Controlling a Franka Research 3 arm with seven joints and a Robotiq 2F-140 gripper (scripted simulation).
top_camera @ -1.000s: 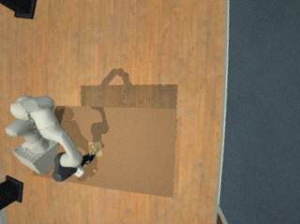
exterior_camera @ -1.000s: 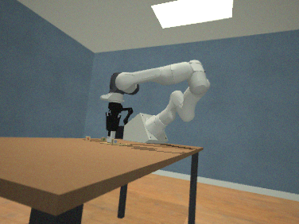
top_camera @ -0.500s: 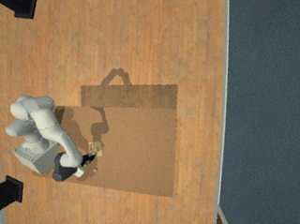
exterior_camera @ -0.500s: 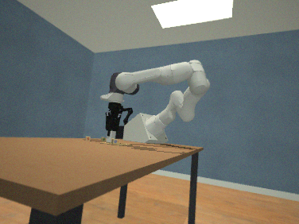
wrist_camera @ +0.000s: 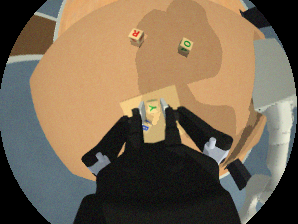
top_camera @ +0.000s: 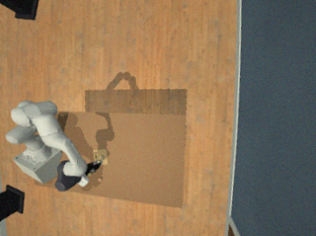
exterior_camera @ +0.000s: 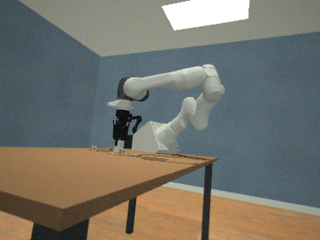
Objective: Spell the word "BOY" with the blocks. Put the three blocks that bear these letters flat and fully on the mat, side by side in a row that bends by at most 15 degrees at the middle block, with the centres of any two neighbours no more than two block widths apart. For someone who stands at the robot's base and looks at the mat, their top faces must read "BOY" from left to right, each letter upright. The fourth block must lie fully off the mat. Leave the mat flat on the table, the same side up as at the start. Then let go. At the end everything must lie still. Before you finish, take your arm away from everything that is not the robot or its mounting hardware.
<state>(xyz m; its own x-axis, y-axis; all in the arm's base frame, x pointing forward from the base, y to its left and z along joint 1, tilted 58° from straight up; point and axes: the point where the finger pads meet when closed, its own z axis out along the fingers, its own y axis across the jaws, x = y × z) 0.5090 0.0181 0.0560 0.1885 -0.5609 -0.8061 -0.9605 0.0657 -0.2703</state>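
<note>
Right now the mat is 1 cm behind my hand, 4 cm to the left of it and 4 cm below it.
</note>
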